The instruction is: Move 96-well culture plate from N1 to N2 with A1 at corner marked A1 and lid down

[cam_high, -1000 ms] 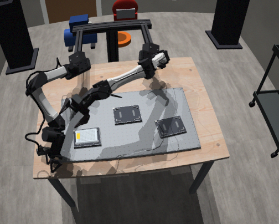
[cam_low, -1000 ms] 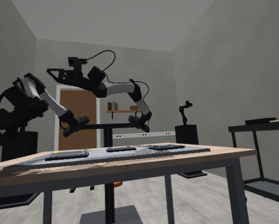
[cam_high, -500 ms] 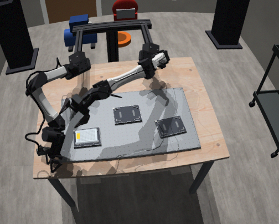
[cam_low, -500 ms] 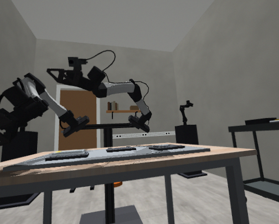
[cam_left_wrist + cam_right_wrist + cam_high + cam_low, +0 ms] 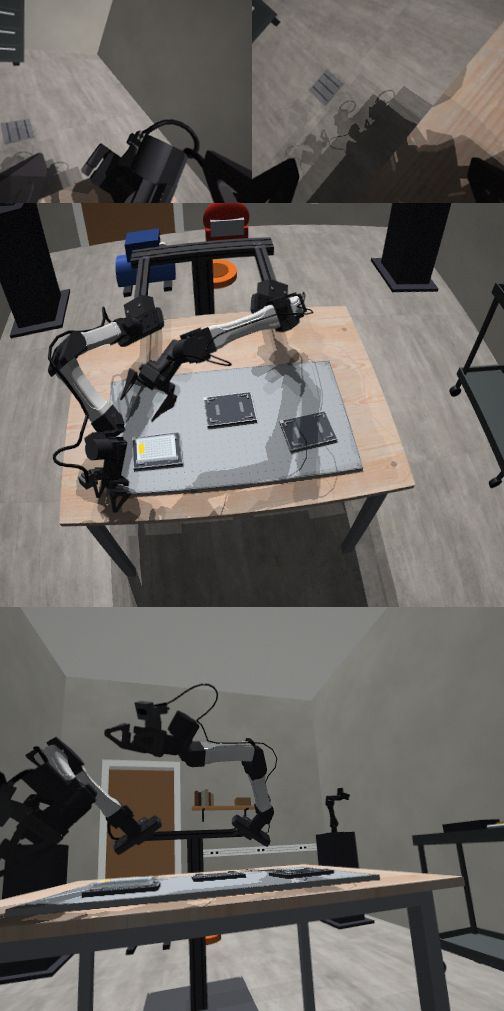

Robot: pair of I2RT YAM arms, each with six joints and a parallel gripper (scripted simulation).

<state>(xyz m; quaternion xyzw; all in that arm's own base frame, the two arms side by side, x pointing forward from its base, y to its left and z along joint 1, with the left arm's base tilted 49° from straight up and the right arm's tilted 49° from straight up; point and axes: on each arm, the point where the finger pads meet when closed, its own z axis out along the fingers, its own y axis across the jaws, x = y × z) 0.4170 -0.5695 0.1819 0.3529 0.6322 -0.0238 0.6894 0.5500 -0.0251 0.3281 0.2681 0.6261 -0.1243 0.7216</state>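
Observation:
The 96-well culture plate lies 210 mm behind my right hand, 160 mm to the left of it and 60 mm below it. The rest, counted from my right hand: plate nest: 340 mm behind, 420 mm to the left, 70 mm below; nest N2: 210 mm behind, 660 mm to the left, 70 mm below; nest N1: 210 mm behind, 160 mm to the left, 70 mm below.

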